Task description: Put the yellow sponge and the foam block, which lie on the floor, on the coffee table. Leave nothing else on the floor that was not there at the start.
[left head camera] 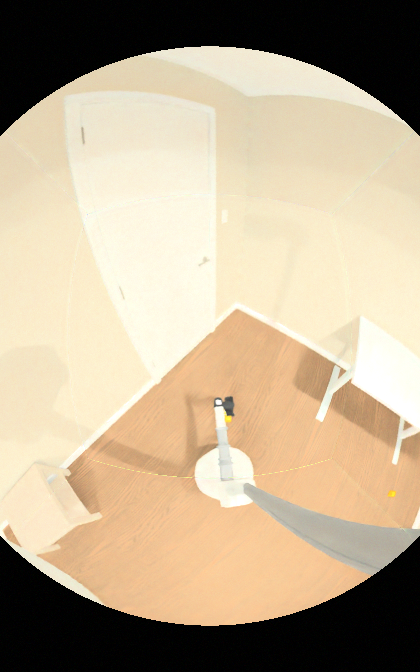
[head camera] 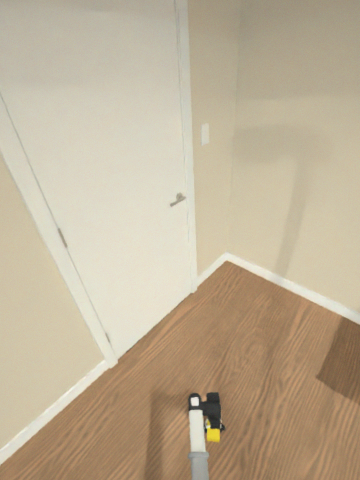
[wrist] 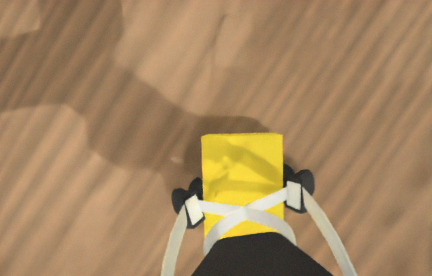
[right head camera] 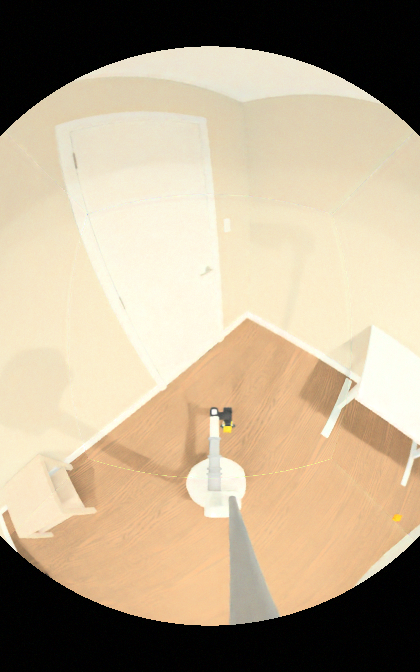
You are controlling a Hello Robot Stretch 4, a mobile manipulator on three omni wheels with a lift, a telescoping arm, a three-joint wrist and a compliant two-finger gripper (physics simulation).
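Places are measured from the robot's base along level axes (x down, y back, z left), in centimetres.
Pixels of known places: gripper, fingertip midpoint: (head camera: 213,429) (wrist: 241,186).
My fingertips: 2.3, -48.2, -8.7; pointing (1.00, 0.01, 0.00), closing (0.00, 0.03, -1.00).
Behind a point stands the place of what it marks, as x, y, z.
The yellow sponge (head camera: 213,436) @(-1.9, -44.1, -8.2) (left head camera: 228,419) (right head camera: 227,429) (wrist: 242,160) @(-1.9, -51.2, -9.2) is a bright yellow block low at the floor in front of the robot's base. My gripper (head camera: 215,427) @(2.3, -48.2, -8.7) (left head camera: 229,415) (right head camera: 228,425) (wrist: 241,186) @(2.3, -48.2, -8.7) is shut on it, with one black fingertip against each long side in the wrist view. Whether the sponge touches the floor cannot be told. A small orange-yellow block (left head camera: 392,493) (right head camera: 397,518), which seems to be the foam block, lies on the floor far right. A white table (left head camera: 385,370) (right head camera: 390,385) stands at the right; it may be the coffee table.
A beige piece of furniture with legs (left head camera: 37,505) (right head camera: 37,495) stands by the wall at the lower left. A closed white door (head camera: 120,175) @(-114.9, -113.5, 26.5) (left head camera: 160,225) (right head camera: 155,235) is ahead, left of the room corner. The white table's legs stand on the floor at the right.
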